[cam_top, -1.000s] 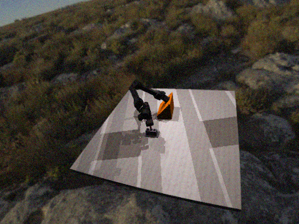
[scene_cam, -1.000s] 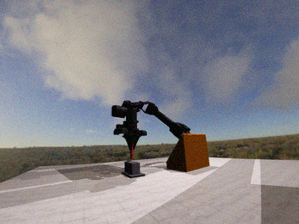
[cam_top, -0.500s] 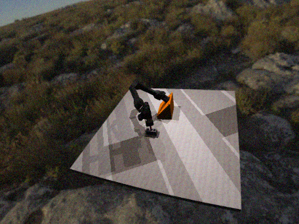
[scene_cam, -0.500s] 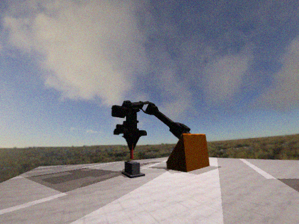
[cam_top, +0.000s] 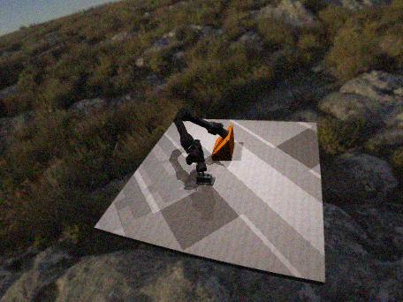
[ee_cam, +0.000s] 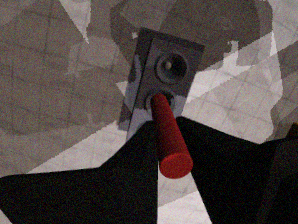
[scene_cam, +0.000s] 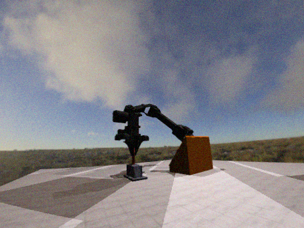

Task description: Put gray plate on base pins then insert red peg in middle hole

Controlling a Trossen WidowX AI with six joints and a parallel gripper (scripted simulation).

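Now: gripper tip 5 cm above the gray plate. Round my gripper tip: flat dark base 9 cm below; red peg right at my gripper tip.
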